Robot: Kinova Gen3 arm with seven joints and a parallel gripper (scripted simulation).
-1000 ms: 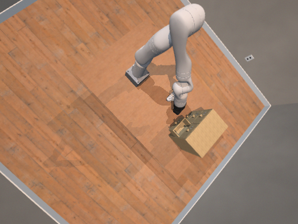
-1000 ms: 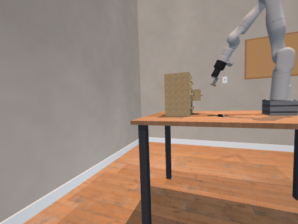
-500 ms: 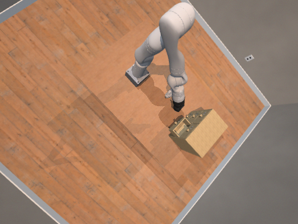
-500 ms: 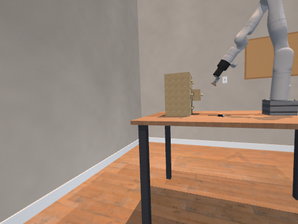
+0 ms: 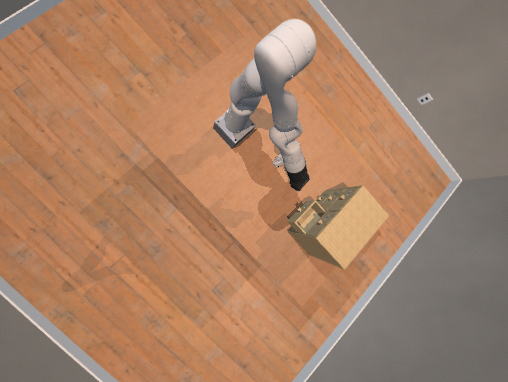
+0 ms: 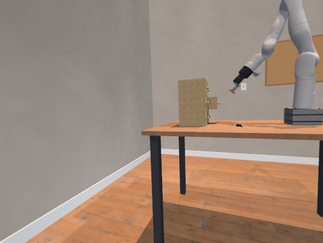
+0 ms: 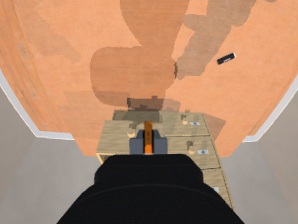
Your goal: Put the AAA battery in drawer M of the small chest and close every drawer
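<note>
Now: the drawer 190 mm ahead of my hand, 20 mm to the right of it and 110 mm below it. The rest, counted from my hand: AAA battery 10 mm ahead, 10 mm below; black battery 30 mm behind, 200 mm to the left, 240 mm below.
</note>
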